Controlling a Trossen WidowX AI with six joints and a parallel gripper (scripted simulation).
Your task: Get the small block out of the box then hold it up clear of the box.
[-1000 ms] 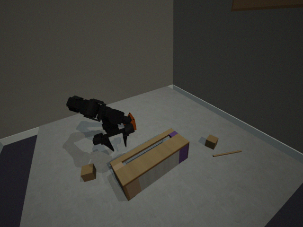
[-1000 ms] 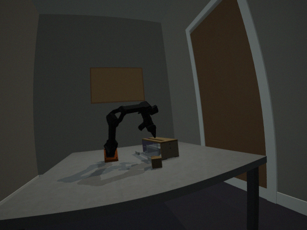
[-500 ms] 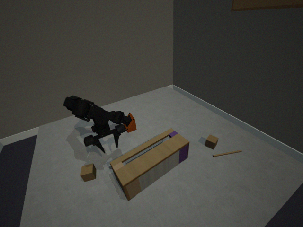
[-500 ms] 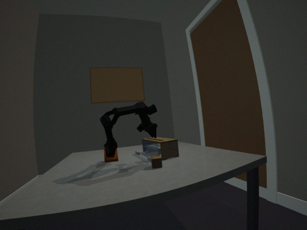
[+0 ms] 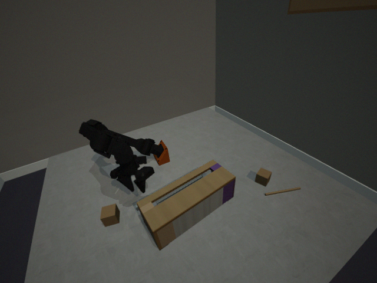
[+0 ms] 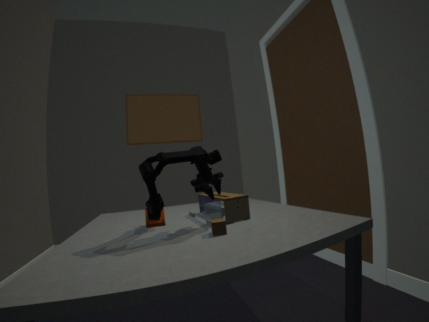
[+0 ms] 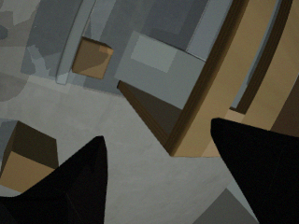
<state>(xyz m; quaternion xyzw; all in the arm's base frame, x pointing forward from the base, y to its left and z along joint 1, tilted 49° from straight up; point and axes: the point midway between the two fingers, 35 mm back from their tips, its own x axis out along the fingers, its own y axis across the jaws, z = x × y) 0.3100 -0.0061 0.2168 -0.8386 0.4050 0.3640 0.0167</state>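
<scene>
My gripper tip is 20 mm past the small tan block and 130 mm above it. Also, from my gripper tip: thin wooden stick: 180 mm ahead, 600 mm to the left, 140 mm below; long tan box: 30 mm ahead, 170 mm to the left, 80 mm below.
</scene>
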